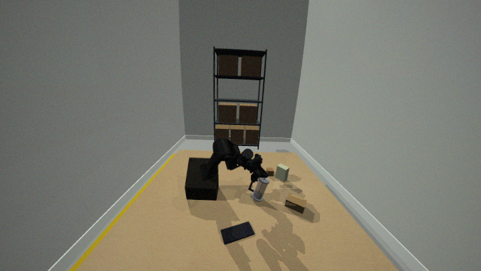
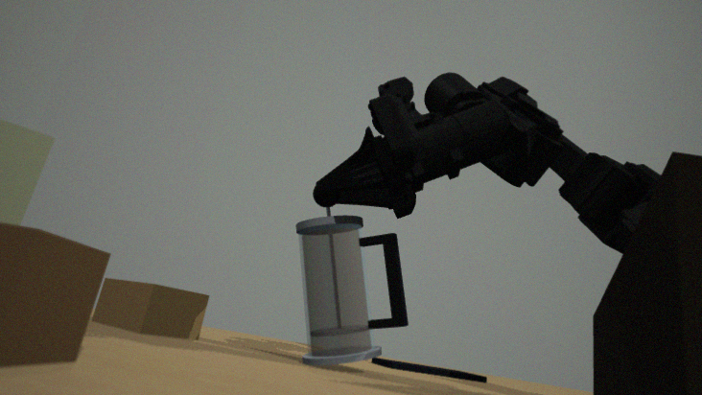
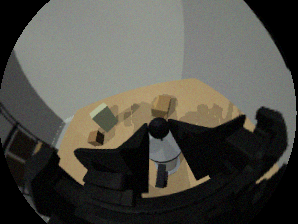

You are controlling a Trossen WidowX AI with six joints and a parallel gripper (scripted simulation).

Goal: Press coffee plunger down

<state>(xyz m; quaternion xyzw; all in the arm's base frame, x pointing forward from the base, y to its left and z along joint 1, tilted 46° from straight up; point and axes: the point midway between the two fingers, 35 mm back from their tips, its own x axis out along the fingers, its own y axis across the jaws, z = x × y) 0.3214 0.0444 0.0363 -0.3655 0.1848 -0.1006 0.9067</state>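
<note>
Right now my gripper tip is 8 cm above the coffee press and 4 cm past it. Also, from my gripper tip: dark flat pad (26 cm to the right, 16 cm below, 16 cm behind).
</note>
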